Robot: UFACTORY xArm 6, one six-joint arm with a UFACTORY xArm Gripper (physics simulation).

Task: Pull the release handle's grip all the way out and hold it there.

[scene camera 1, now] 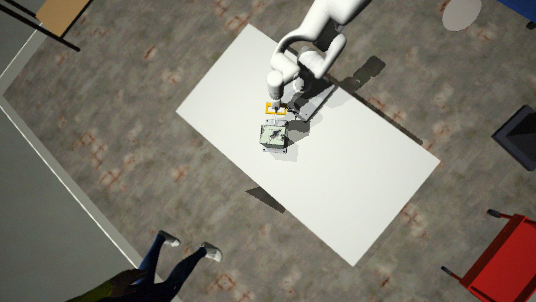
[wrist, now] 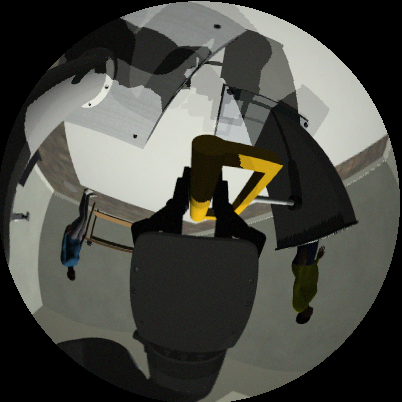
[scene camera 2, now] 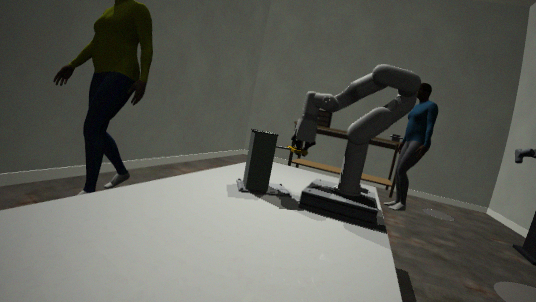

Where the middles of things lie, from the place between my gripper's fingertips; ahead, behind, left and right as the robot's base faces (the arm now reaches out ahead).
Now: the base plate (wrist: pixel 242 114) 11 cm ahead of my hand, 10 cm to the left of it and 18 cm below it.
